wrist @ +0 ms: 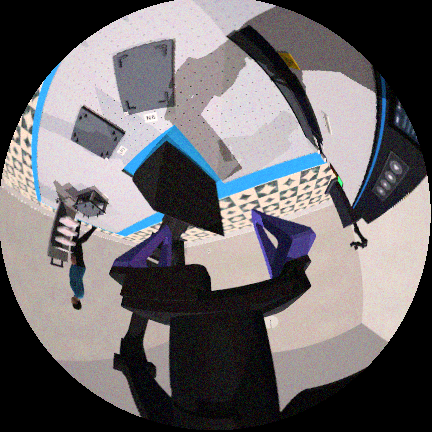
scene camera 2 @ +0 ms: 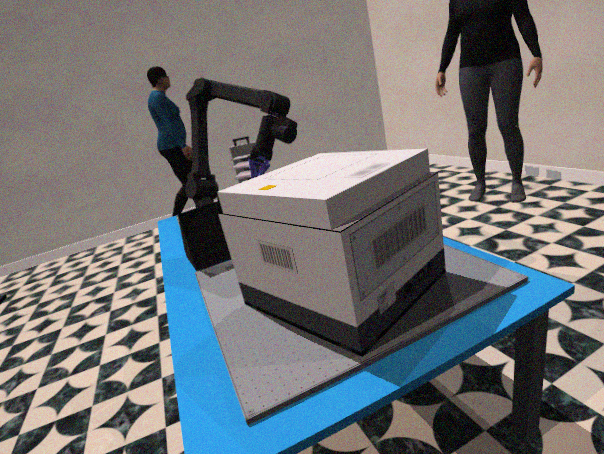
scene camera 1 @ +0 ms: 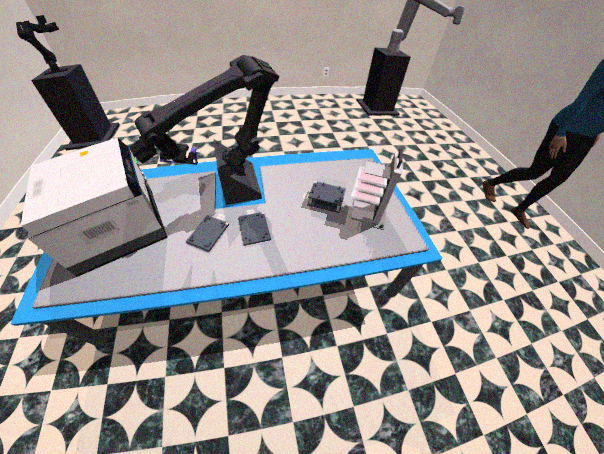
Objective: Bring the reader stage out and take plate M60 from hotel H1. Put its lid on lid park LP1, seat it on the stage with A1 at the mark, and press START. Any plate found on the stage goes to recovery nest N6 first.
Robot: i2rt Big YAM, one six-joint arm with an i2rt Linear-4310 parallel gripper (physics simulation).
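Where they show: gripper, fingertip midpoint: point(wrist: 208, 221) point(scene camera 1: 186, 162); arm's base at its link origin: point(wrist: 180, 211) point(scene camera 2: 212, 219) point(scene camera 1: 232, 161).
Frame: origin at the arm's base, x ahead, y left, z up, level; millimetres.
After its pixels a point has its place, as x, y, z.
My gripper point(scene camera 1: 181, 154) @(160, -170, 132) point(scene camera 2: 259, 166) point(wrist: 208, 221) @(160, -170, 132) is open and empty, its purple fingers apart, beyond the table's back edge near the reader. The white reader point(scene camera 1: 95, 195) @(365, -443, 186) point(scene camera 2: 300, 255) @(92, -712, 65) has a dark front with round buttons point(wrist: 389, 175) at the right of the wrist view; no extended stage can be made out. Nest N6 point(scene camera 1: 208, 232) @(329, -129, -123) point(wrist: 145, 75) @(325, -141, -123) is a dark grey tray without a plate. A second dark tray point(scene camera 1: 254, 229) @(340, 74, -125) point(wrist: 97, 131) @(323, 53, -125) lies beside it; its label is unreadable. The hotel point(scene camera 1: 382, 202) @(379, 633, 10) point(wrist: 56, 247) @(328, 598, 125) holds several pinkish plates point(scene camera 1: 371, 185) @(324, 583, 75) point(wrist: 66, 231) @(284, 568, 33); which is M60 cannot be told.
A dark raised stand point(scene camera 1: 326, 194) @(215, 433, -75) point(wrist: 91, 201) @(208, 346, -80) is between the trays and the hotel. My arm's black base point(scene camera 1: 239, 187) @(140, 24, -48) point(scene camera 2: 202, 242) @(-62, -80, -50) point(wrist: 177, 187) @(90, -63, -7) is at the table's back edge. People point(scene camera 1: 570, 130) point(scene camera 2: 167, 125) point(scene camera 2: 492, 90) point(wrist: 77, 280) and two pedestal arms stand around the table.
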